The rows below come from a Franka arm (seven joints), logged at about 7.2 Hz.
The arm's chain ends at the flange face. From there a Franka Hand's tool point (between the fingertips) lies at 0.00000 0.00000 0.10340 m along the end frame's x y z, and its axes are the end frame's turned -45 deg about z.
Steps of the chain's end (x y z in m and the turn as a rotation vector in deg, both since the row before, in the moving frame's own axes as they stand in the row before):
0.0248 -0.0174 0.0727 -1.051 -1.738 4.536
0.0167 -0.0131 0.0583 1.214 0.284 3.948
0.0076 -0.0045 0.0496 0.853 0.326 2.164
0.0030 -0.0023 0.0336 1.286 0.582 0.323
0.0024 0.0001 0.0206 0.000 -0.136 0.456
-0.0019 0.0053 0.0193 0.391 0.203 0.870
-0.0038 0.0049 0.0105 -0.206 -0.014 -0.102
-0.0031 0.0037 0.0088 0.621 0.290 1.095
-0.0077 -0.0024 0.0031 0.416 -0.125 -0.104
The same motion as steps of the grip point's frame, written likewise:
0.0263 0.0042 0.0726 0.486 -1.972 4.536
0.0230 0.0014 0.0583 0.658 1.059 3.948
0.0101 0.0015 0.0496 0.373 0.834 2.164
0.0061 -0.0004 0.0336 0.498 1.321 0.323
0.0015 0.0016 0.0206 0.096 -0.096 0.456
-0.0043 0.0022 0.0193 0.133 0.420 0.870
-0.0064 0.0010 0.0105 -0.136 -0.156 -0.102
-0.0036 0.0000 0.0088 0.234 0.644 1.095
-0.0034 -0.0078 0.0031 0.383 0.206 -0.104

